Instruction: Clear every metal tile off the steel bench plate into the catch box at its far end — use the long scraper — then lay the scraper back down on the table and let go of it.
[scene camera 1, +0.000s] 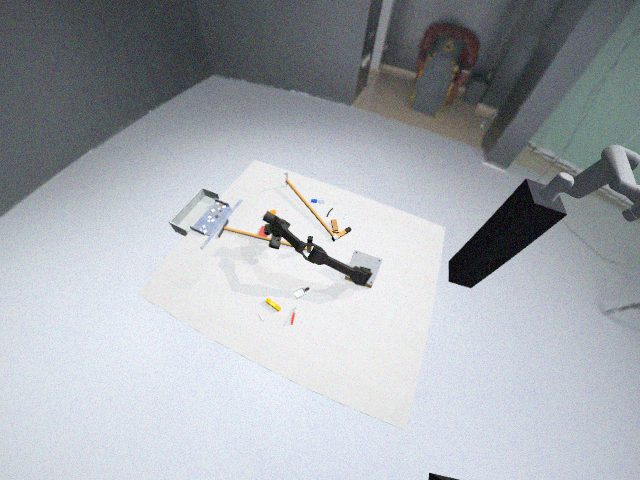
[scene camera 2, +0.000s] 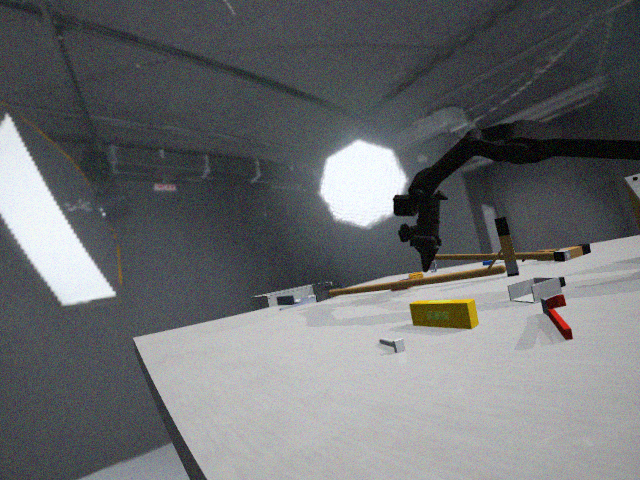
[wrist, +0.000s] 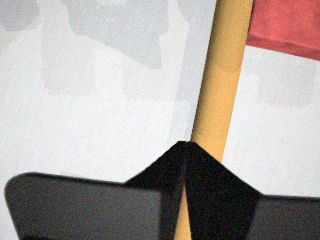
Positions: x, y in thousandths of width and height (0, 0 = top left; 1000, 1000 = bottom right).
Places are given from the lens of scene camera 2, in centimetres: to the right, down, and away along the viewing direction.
my gripper (scene camera 2: 665, 568): 29, 9, 68
long scraper (scene camera 2: 784, 468): 45, -4, 56
metal bracket (scene camera 2: 829, 607): 33, 8, 35
The marked spots on the long scraper and the metal bracket are 27 cm apart.
